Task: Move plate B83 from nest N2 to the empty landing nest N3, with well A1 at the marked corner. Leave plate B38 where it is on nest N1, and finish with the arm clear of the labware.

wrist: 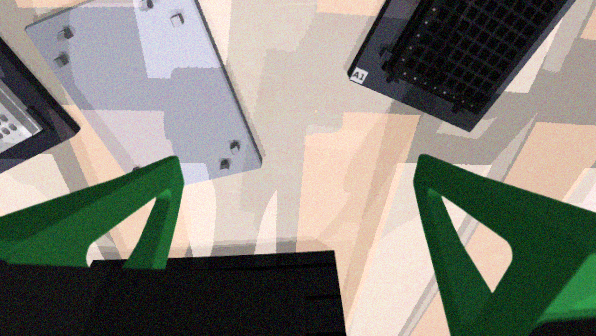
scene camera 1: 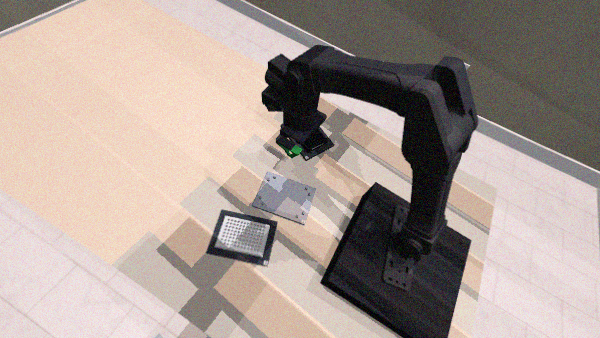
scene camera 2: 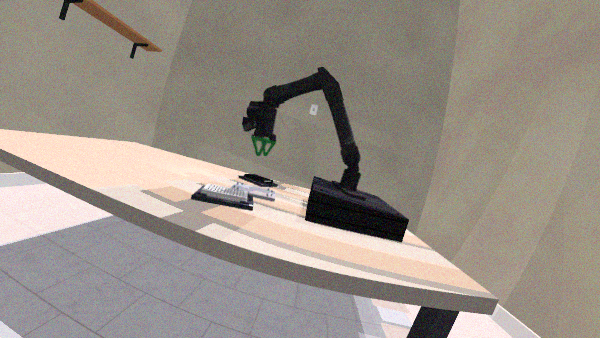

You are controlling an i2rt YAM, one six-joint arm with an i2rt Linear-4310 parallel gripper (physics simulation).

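Observation:
A black well plate (scene camera 1: 317, 140) (scene camera 2: 258, 178) (wrist: 480, 45) sits on a dark nest (scene camera 1: 320, 151) (wrist: 372, 60), its A1 tag (wrist: 358, 75) showing in the wrist view; the arm partly hides both in scene camera 1. A white well plate (scene camera 1: 243, 236) (scene camera 2: 225, 191) (wrist: 12, 127) sits on another dark nest (scene camera 1: 272, 236) (wrist: 56, 120). The grey nest with small pegs (scene camera 1: 285, 197) (scene camera 2: 264, 192) (wrist: 200, 100) between them is empty. No plate or nest number is readable. My gripper (scene camera 1: 293, 150) (scene camera 2: 263, 151) (wrist: 298, 168) is open and empty, above the table beside the black plate and the grey nest.
The arm's black base block (scene camera 1: 380, 270) (scene camera 2: 355, 210) stands on the table (scene camera 1: 100, 125) (scene camera 2: 100, 160) to the right of the nests. A wooden wall shelf (scene camera 2: 115, 22) is far off at the upper left in scene camera 2. Patchy shadows cross the table and nests.

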